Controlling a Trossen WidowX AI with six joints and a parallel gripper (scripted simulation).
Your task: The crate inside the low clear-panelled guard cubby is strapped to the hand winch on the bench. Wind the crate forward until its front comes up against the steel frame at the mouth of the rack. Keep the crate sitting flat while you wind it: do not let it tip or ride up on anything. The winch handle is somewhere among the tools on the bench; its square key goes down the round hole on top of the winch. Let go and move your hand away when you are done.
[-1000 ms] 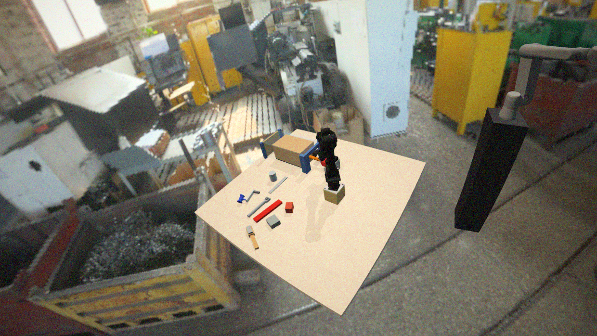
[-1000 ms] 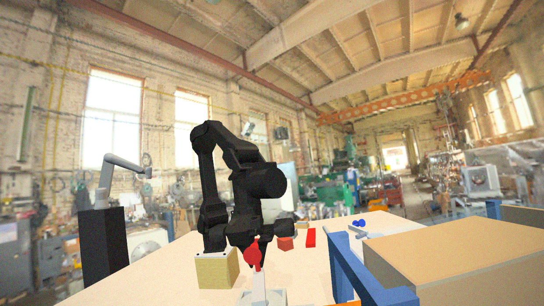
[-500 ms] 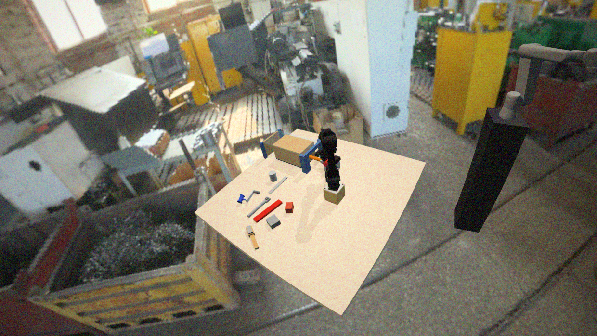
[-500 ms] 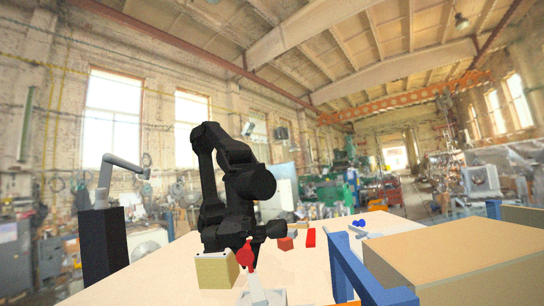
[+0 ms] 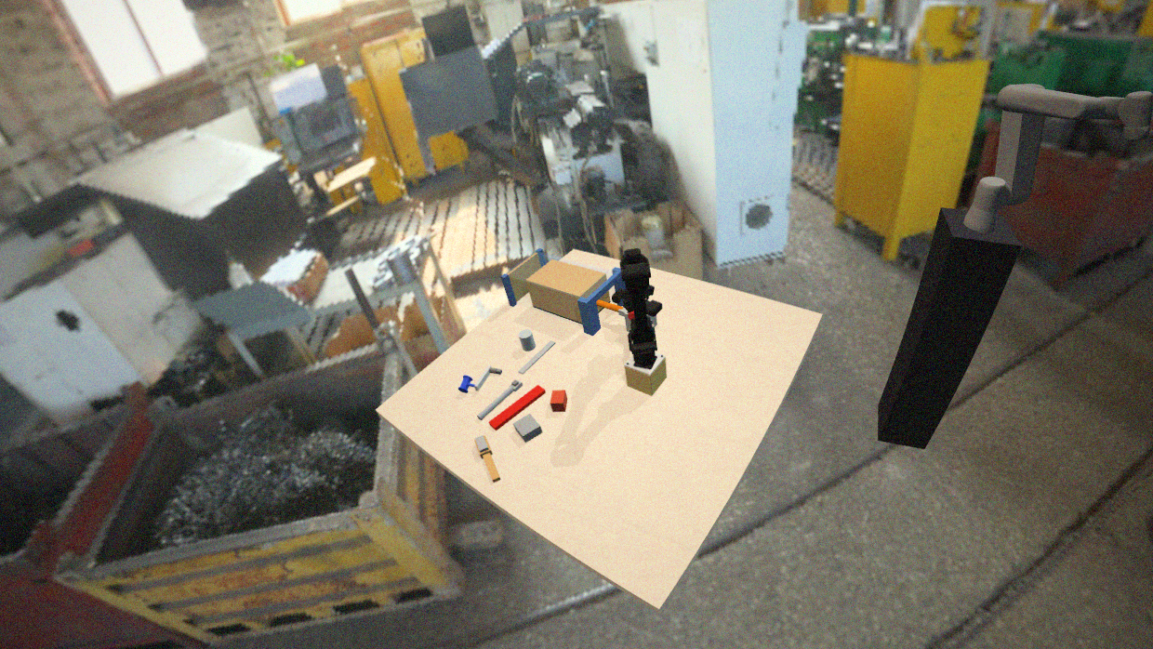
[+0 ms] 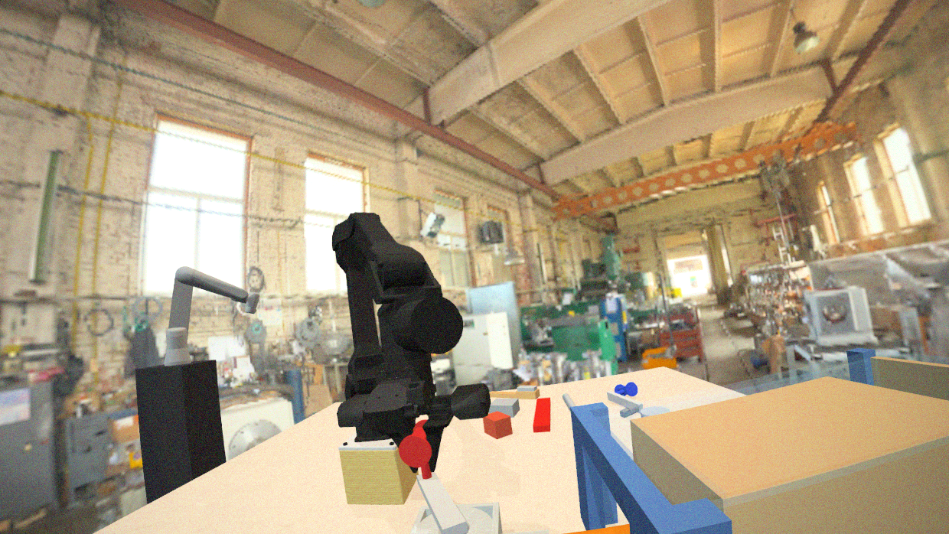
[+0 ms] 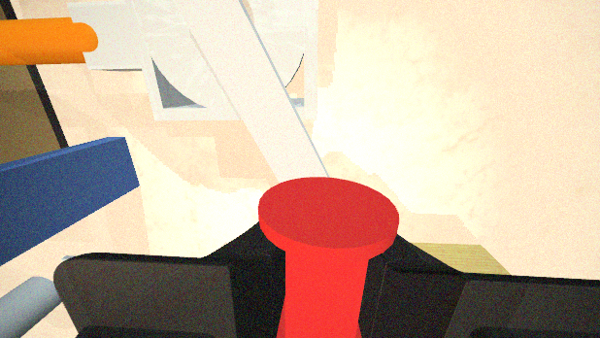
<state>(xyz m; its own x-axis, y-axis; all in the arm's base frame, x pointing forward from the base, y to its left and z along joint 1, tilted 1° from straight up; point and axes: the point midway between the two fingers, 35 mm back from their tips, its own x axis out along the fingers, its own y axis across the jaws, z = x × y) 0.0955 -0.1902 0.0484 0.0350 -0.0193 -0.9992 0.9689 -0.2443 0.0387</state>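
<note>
Right now the blue steel frame is 190 mm ahead of my gripper tip, 120 mm to the right of it and 10 mm below it. The rest, counted from my gripper tip: red-knobbed winch handle (10 mm ahead, 30 mm to the right, 10 mm below); then red knob (10 mm to the left, 20 mm above); then grey winch (10 mm ahead, 100 mm to the right, 80 mm below).
</note>
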